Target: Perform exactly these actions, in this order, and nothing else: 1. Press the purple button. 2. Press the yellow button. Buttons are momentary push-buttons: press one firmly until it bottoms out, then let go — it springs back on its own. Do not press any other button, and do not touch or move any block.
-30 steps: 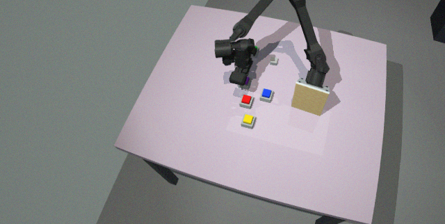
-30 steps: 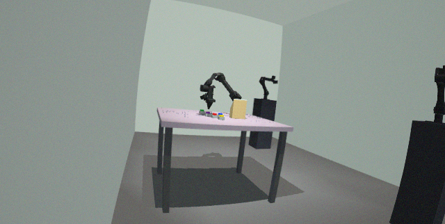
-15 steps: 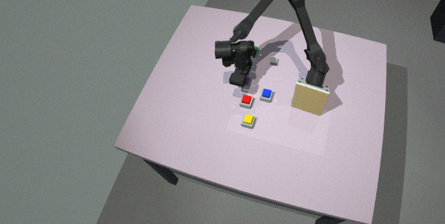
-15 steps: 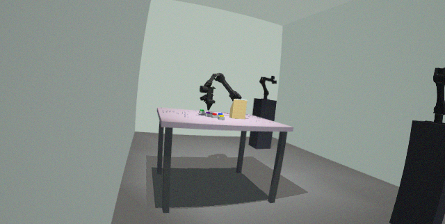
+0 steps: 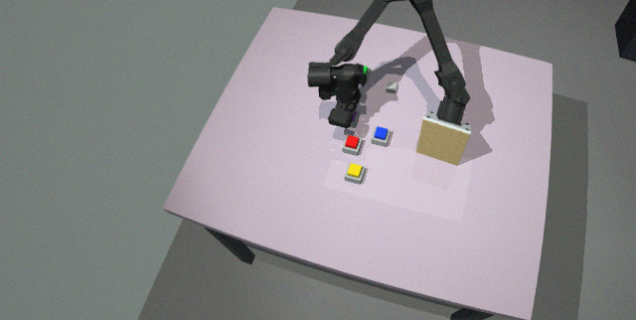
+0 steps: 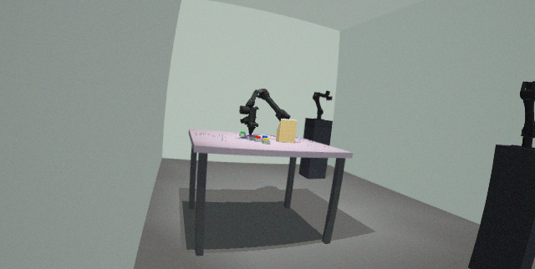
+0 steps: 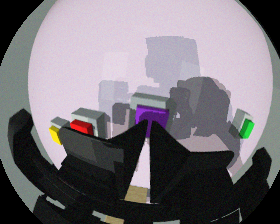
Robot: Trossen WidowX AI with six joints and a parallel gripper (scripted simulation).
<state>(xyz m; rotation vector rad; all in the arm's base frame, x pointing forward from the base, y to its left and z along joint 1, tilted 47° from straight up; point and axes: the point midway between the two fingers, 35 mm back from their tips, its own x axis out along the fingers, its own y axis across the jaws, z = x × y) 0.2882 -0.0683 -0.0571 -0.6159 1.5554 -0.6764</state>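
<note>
My gripper tip is now 1 cm above the purple button. From my gripper tip the other things lie so: green button 18 cm to the right, 1 cm ahead; then red button 9 cm to the left, 4 cm behind; then blue button 11 cm behind, 4 cm to the left.
</note>
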